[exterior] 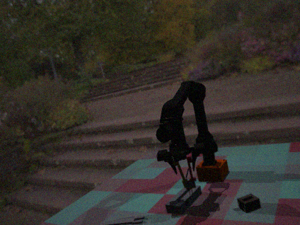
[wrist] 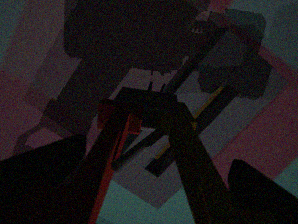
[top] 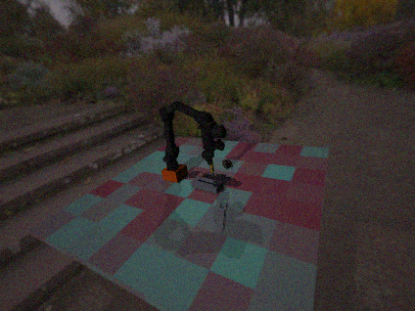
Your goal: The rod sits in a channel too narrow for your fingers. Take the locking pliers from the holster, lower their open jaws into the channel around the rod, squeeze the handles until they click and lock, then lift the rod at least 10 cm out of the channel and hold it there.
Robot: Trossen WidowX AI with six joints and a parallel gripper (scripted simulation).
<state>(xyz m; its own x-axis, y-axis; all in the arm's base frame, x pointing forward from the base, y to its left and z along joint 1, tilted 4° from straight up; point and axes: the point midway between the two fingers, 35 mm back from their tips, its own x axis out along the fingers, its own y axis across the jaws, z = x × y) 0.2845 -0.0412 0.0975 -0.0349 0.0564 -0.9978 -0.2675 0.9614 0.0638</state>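
Right now my gripper tip is 3 cm past the channel block, 4 cm to the left of it and 12 cm above it. The rest, counted from my gripper tip: dark holster: 3 cm ahead, 22 cm to the left, 13 cm below; then yellow rod: 3 cm behind, 4 cm to the right, 13 cm below; then yellow handle: 1 cm ahead, 2 cm to the right.
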